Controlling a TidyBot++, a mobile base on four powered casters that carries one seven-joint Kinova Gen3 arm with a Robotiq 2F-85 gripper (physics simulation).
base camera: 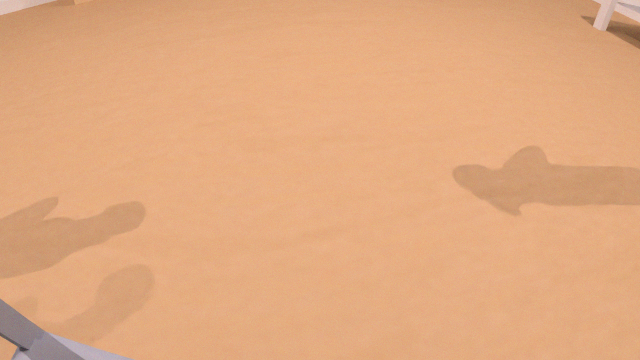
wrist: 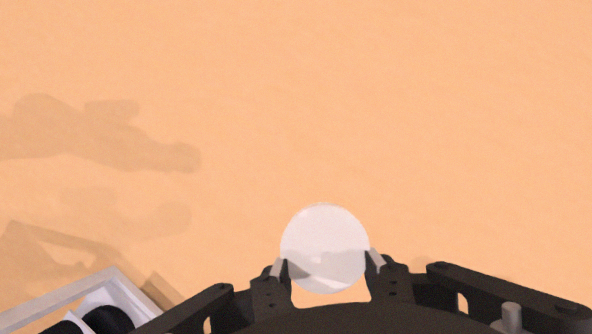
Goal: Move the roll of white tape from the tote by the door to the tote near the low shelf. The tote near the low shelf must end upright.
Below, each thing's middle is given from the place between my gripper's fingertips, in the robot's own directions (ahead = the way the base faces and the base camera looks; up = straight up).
Right now my hand is 1 cm short of the roll of white tape [wrist: 324,243] and 1 cm to the right of it.
